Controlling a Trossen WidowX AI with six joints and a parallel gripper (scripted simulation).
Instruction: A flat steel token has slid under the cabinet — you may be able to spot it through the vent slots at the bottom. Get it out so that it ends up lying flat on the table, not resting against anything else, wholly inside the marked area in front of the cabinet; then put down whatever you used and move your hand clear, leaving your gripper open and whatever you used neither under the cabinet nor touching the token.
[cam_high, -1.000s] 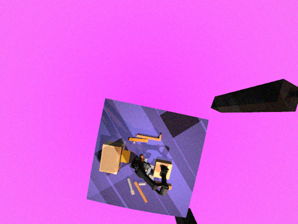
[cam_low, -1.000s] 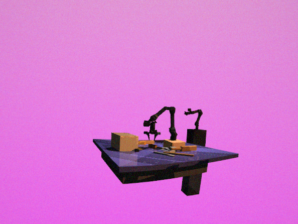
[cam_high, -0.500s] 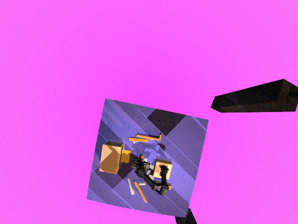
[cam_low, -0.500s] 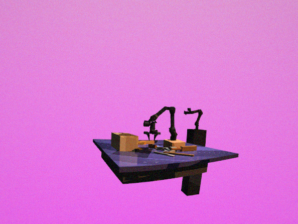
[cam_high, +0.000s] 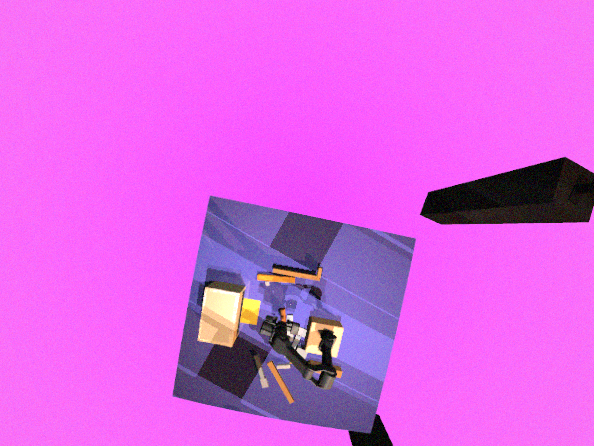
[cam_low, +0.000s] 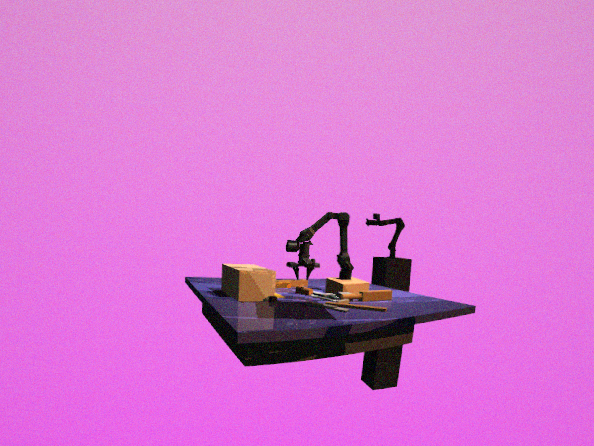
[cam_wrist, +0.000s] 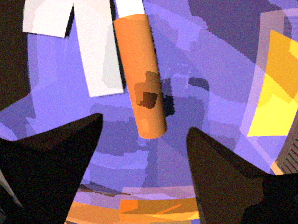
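Now: the grey bar 70 mm behind my gripper tip, 60 mm to the left of it and 70 mm below it. Round my gripper tip: small white piece: 130 mm behind, 300 mm to the left, 70 mm below; orange block: 290 mm behind, 230 mm to the left, 60 mm below; orange bar: 120 mm ahead, 190 mm to the right, 60 mm below.
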